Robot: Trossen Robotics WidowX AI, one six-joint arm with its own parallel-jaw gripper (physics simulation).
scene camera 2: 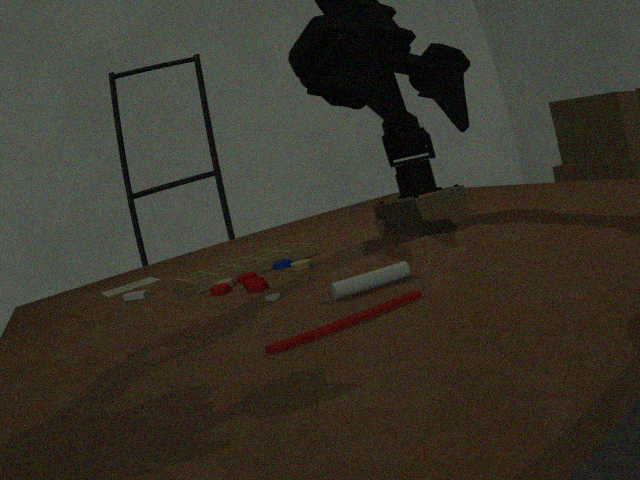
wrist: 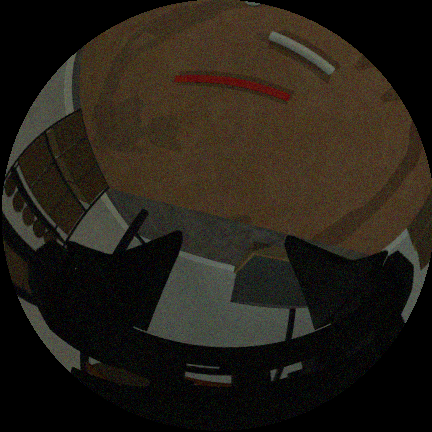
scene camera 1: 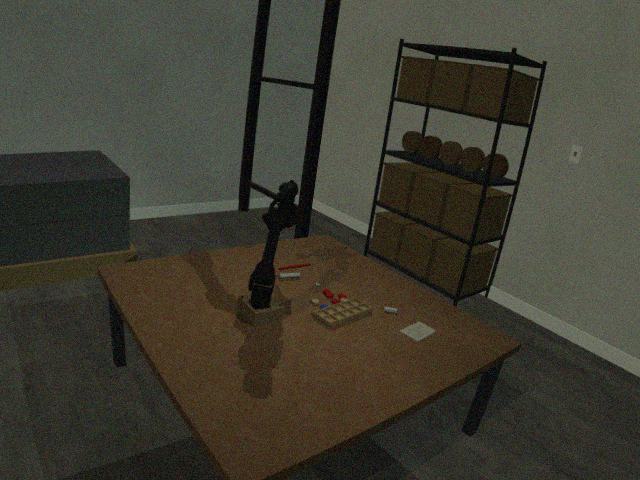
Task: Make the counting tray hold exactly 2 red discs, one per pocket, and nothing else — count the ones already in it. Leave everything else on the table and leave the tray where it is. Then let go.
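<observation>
The tan counting tray (scene camera 1: 351, 318) lies on the table to the right of the arm's base in scene camera 1. Its pockets are dim; I see no red in them, but cannot read every pocket. Several red discs (scene camera 1: 327, 292) (scene camera 2: 256, 284) lie close together behind the tray's back edge, some touching or overlapping. A blue piece (scene camera 1: 324, 306) (scene camera 2: 282, 264) and cream discs (scene camera 1: 315, 301) (scene camera 2: 301, 264) lie near them. My gripper (wrist: 234, 238) is open and empty, raised high above the table and away from the tray; the wrist view shows the wall between its fingers.
A red stick (scene camera 1: 294, 266) (scene camera 2: 343, 322) (wrist: 232, 82) and a white cylinder (scene camera 1: 289, 275) (scene camera 2: 370, 280) (wrist: 302, 52) lie behind the discs. A small grey disc (scene camera 1: 317, 284) (scene camera 2: 272, 297) lies nearby. A short white piece (scene camera 1: 390, 310) (scene camera 2: 135, 295) and a pale square (scene camera 1: 417, 331) lie right of the tray.
</observation>
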